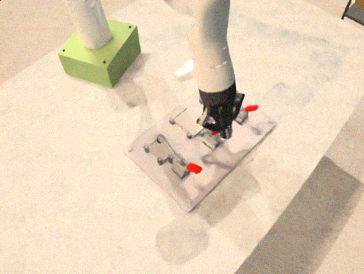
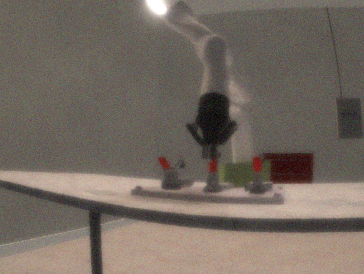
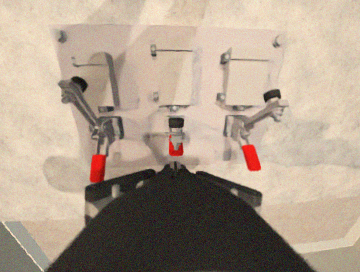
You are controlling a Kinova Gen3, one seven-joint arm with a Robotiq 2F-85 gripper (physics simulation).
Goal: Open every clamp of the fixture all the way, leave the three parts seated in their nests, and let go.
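Seen in the pictures: gripper, fingertip midpoint: [image 1: 226, 137] [image 2: 207, 161] [image 3: 174, 168]; arm's base, link origin: [image 1: 96, 37] [image 2: 244, 162].
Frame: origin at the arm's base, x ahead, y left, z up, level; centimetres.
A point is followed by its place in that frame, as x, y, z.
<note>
Three metal clamps with red handles stand on the fixture plate [image 1: 187, 202] [image 2: 205, 196] {55.4, 2.7, -8.6} [image 3: 135, 37] {33.6, -4.3, -8.4}. The left clamp [image 3: 98, 168] {50.9, -9.1, -1.4} [image 1: 194, 168] {51.4, -9.7, -1.1} [image 2: 164, 162] {52.1, -8.9, -1.7} has its arm slanting up, black pad off the part. The middle clamp [image 3: 175, 146] {46.5, 1.3, 1.0} [image 2: 213, 165] {48.0, 1.8, -2.0} has its arm raised, its pad back from the part. The right clamp [image 3: 251, 158] {49.4, 12.2, -1.1} [image 1: 251, 108] {49.9, 11.8, -0.8} [image 2: 257, 164] {50.2, 12.6, -1.7} also has a raised arm. The left part [image 3: 95, 75] {39.0, -9.5, -5.8}, middle part [image 3: 172, 75] {38.6, 1.0, -6.8} and right part [image 3: 247, 82] {39.2, 12.4, -6.3} sit in their nests. My gripper [image 1: 226, 134] {50.9, 1.4, -1.3} [image 2: 210, 150] {50.9, 1.4, -1.3} [image 3: 174, 168] {50.9, 1.4, -1.3} is shut and empty, close to the middle handle; contact is unclear.
The green base block [image 1: 100, 55] {7.1, -3.5, -0.7} [image 2: 237, 172] {10.5, -0.4, -4.1} stands behind the fixture. A dark red box [image 2: 297, 167] shows behind it. The table's front edge [image 2: 180, 217] {71.0, 4.1, -10.5} runs in front of the plate. The outer clamps flank the middle one closely.
</note>
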